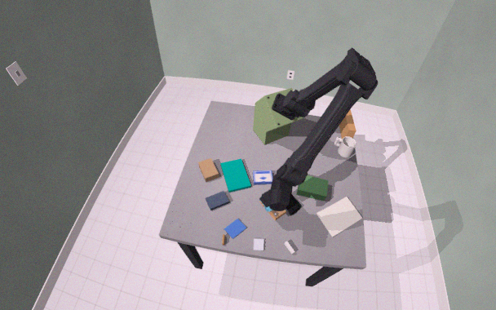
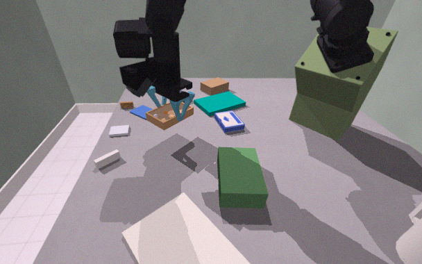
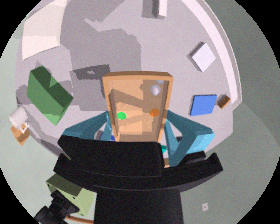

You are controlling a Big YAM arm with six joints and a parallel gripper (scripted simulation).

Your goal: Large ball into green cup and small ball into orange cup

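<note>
The wooden puzzle lies 10 mm below my hand. Round my hand: teal slab (120 mm behind, 230 mm to the right, 70 mm below); green block (190 mm behind, 140 mm to the left, 60 mm below); blue tile (130 mm ahead, 120 mm to the right, 80 mm below).
</note>
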